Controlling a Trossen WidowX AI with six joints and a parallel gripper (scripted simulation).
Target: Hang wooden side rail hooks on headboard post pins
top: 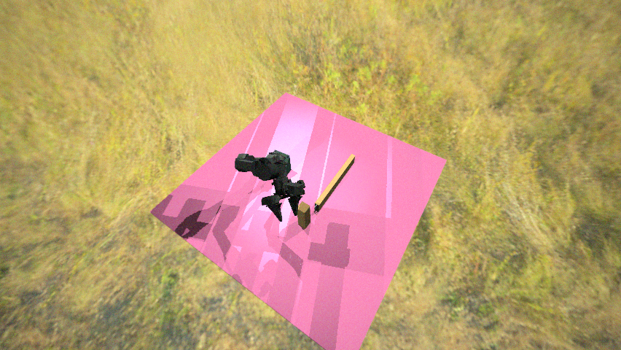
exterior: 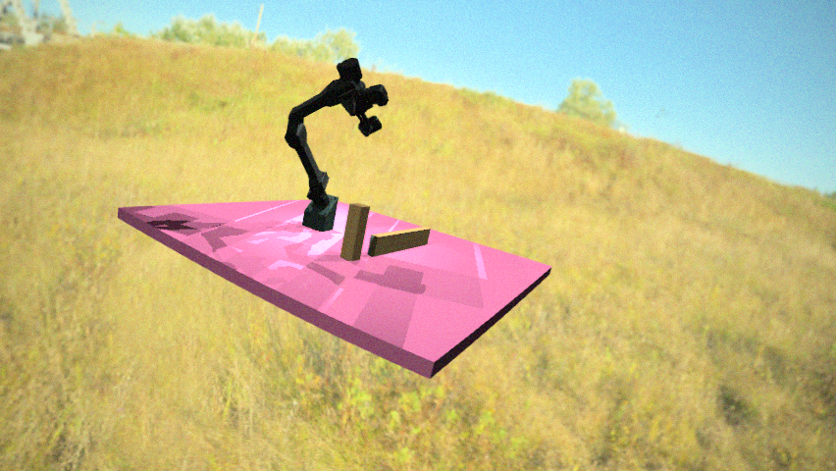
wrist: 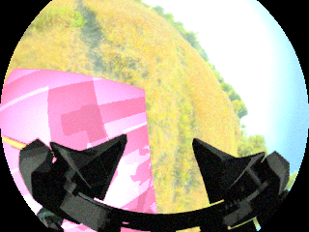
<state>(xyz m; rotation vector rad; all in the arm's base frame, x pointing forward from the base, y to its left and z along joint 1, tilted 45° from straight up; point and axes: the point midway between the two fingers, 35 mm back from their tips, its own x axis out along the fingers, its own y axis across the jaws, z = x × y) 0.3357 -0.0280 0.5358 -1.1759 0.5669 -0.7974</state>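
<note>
The headboard post lies 6 cm behind my gripper tip, 18 cm to the left of it and 34 cm below it.
</note>
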